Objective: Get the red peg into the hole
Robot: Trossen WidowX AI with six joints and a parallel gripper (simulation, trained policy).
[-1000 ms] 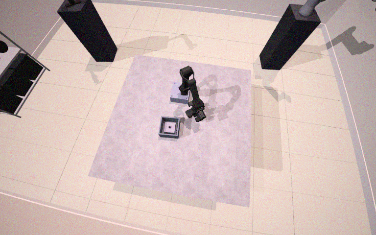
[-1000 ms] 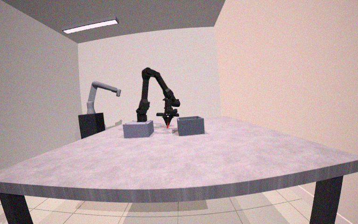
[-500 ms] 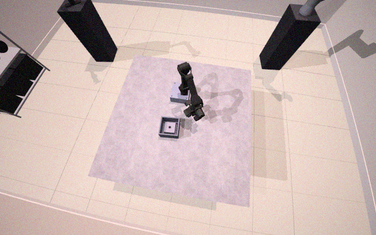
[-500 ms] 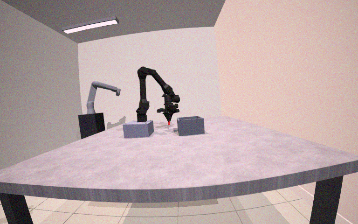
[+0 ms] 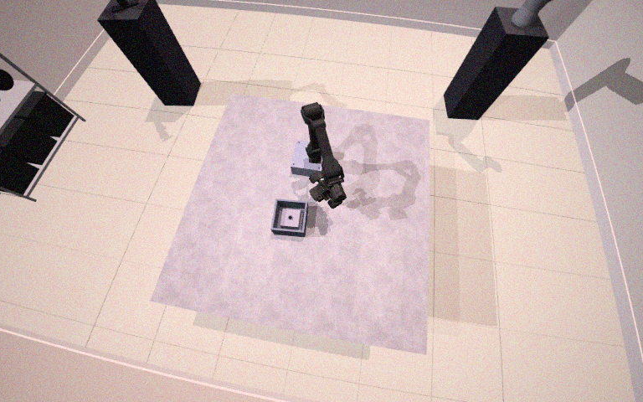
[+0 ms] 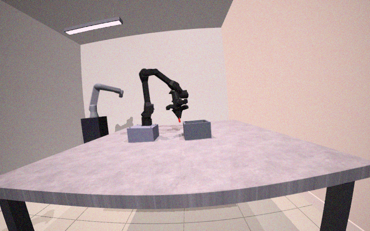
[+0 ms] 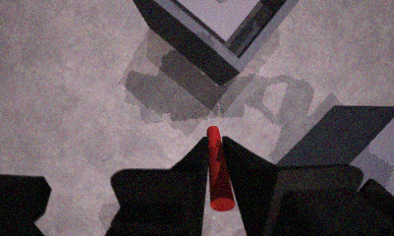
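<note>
My gripper tip is 90 mm short of the grey box, 150 mm to the left of it and 90 mm above it. Round my gripper tip: red peg: 10 mm behind, 10 mm to the left, 10 mm above.
</note>
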